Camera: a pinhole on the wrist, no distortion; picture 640 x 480 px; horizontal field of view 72.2 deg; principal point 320.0 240.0 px. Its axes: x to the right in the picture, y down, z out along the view. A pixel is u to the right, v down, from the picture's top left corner.
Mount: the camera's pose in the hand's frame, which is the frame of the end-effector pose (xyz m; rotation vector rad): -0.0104 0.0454 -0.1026 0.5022 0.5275 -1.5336
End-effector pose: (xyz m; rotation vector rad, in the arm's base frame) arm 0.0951 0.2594 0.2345 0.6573 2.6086 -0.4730
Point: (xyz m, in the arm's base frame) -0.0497 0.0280 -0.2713
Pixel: 165 436
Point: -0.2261 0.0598 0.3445
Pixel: outside the picture
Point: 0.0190 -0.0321 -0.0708
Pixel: 254 322
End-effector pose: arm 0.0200 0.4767 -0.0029 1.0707 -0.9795 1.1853
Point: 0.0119 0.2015 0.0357
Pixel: 64 213
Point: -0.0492 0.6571 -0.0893
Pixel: behind the camera
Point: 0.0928 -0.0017 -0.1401
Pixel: 157 50
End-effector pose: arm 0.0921 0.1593 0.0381 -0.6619 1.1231 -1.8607
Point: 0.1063 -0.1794 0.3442
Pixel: outside the picture
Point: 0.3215 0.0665 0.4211
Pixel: 254 219
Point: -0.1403 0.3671 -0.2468
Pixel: behind the camera
